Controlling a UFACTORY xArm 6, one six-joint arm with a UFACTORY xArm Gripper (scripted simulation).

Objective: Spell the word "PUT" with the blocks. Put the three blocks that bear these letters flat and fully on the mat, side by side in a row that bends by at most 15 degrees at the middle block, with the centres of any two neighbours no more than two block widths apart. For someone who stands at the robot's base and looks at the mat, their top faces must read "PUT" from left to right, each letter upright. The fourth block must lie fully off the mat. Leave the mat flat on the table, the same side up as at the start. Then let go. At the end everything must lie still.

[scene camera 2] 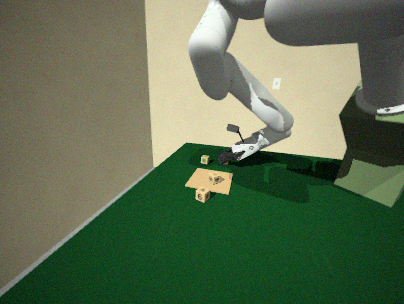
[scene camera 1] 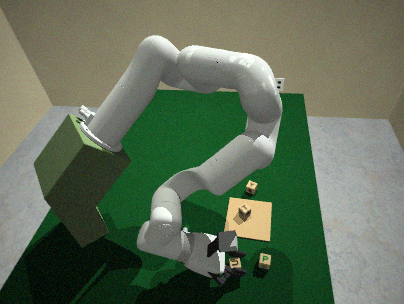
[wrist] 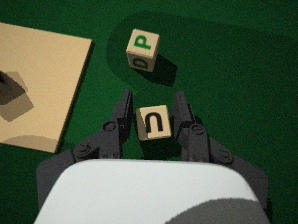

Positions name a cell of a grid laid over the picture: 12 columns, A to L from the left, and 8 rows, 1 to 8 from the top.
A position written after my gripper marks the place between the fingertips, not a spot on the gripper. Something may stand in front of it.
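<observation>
You'd find my gripper in scene camera 1 (scene camera 1: H7), and the gripper's there in scene camera 2 (scene camera 2: G5) and in the wrist view (wrist: G4) as well. There's also a tan mat (scene camera 1: H6) that I can see.
</observation>
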